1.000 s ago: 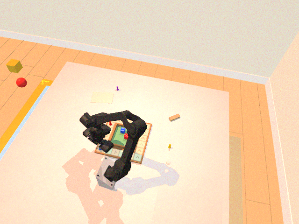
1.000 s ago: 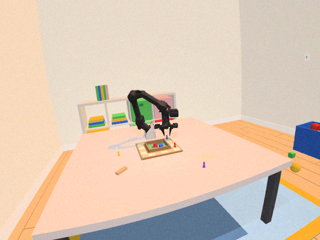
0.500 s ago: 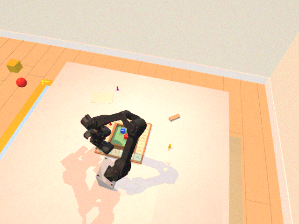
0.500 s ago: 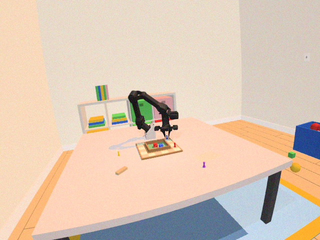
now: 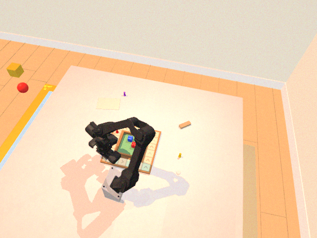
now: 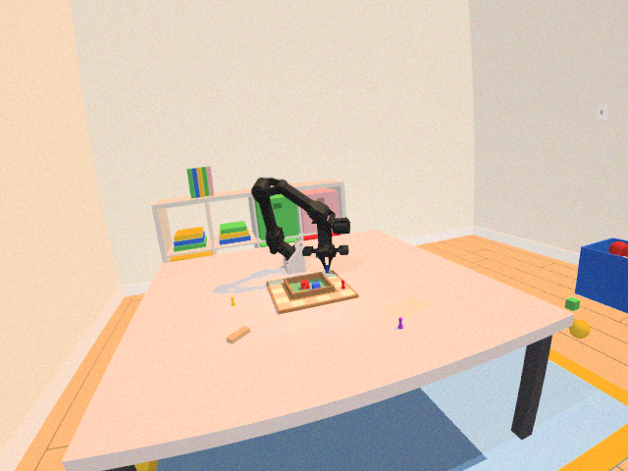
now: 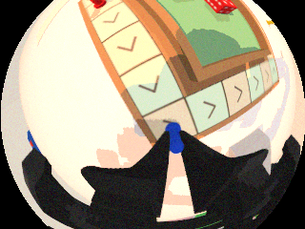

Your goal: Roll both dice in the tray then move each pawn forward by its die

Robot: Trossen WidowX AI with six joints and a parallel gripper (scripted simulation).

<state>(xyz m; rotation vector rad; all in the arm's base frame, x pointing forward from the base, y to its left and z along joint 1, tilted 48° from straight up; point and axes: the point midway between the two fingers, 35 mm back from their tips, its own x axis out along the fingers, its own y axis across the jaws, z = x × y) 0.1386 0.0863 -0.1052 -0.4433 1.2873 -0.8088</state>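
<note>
My gripper tip is 13 cm short of the green tray, 10 cm to the left of it and 2 cm above it. Round my gripper tip: red pawn: 18 cm ahead, 2 cm to the left; yellow pawn: 17 cm ahead, 38 cm to the right, 1 cm below; blue pawn: 1 cm above.
</note>
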